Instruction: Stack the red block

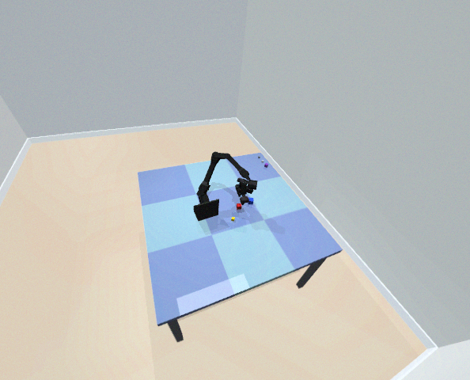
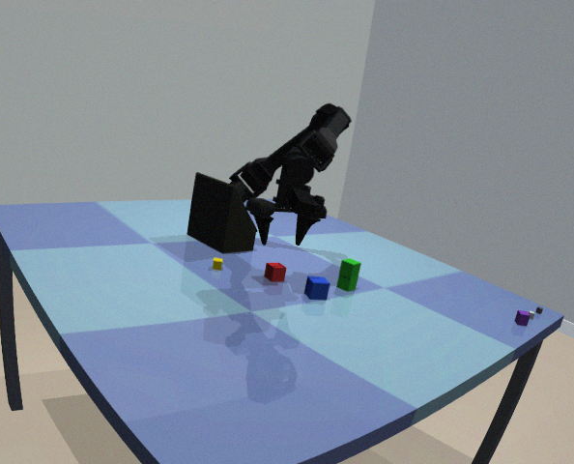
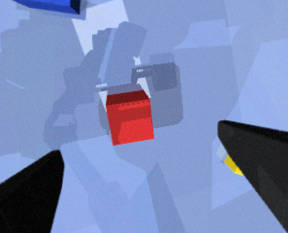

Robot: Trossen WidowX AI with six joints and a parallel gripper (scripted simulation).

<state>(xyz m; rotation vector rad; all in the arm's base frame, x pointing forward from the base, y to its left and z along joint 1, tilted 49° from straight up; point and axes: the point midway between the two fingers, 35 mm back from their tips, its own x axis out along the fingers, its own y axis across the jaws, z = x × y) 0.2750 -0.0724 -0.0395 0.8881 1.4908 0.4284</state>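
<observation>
The red block is 70 mm below my gripper tip and 10 mm behind it. From my gripper tip the other things lie so: blue block 110 mm ahead, 70 mm below, 10 mm to the left; small yellow block 110 mm behind, 80 mm to the right, 80 mm below; purple block 550 mm ahead, 380 mm to the left, 70 mm below.
</observation>
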